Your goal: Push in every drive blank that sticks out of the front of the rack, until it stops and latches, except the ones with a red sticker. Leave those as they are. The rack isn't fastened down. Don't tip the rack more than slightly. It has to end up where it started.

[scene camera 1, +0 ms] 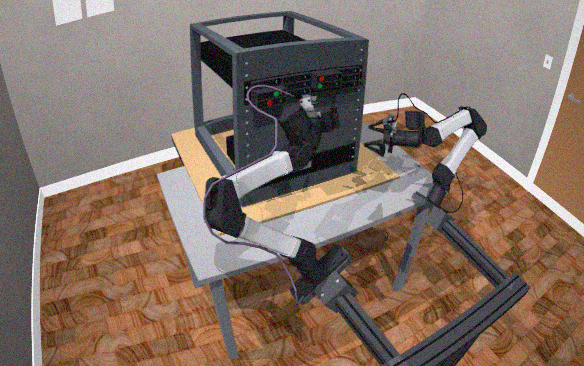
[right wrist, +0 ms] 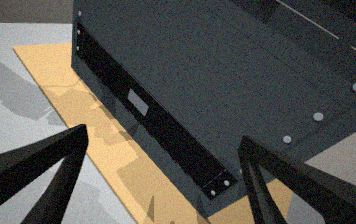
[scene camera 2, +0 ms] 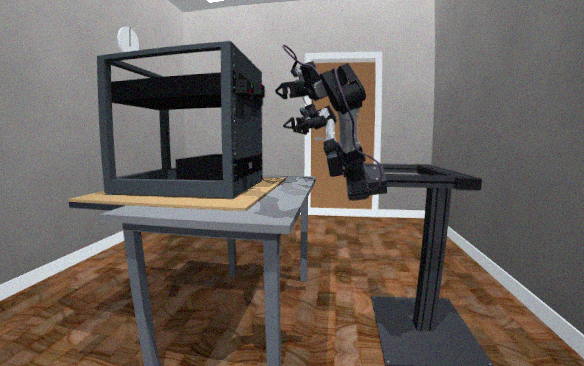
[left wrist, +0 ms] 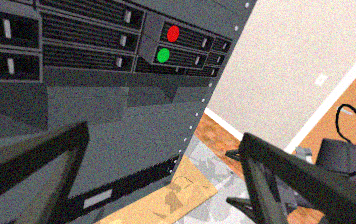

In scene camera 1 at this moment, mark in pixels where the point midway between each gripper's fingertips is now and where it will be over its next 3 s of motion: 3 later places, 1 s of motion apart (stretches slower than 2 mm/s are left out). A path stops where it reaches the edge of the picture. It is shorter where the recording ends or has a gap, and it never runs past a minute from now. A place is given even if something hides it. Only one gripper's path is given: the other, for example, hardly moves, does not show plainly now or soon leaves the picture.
The left gripper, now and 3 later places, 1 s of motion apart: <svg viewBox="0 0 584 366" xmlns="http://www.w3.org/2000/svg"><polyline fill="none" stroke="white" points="317,107 280,91 285,100 278,100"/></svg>
